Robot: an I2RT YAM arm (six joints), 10 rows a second.
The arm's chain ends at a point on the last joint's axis. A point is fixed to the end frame.
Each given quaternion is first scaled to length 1.
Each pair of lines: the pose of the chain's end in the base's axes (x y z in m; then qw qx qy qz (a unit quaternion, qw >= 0)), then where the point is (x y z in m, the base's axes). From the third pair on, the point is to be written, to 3 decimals.
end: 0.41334, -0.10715, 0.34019, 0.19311, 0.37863, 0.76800, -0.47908
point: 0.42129 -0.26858 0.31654
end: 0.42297, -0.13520, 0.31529, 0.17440, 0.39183, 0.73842, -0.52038
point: 0.41785 -0.29803 0.30337
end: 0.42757, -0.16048, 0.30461, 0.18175, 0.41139, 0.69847, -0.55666
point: 0.412 -0.323 0.308
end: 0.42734, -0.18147, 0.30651, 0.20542, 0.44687, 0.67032, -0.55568
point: 0.404 -0.343 0.314
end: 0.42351, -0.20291, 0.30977, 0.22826, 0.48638, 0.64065, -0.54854
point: 0.391 -0.363 0.319
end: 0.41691, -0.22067, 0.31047, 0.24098, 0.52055, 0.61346, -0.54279
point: 0.375 -0.378 0.320
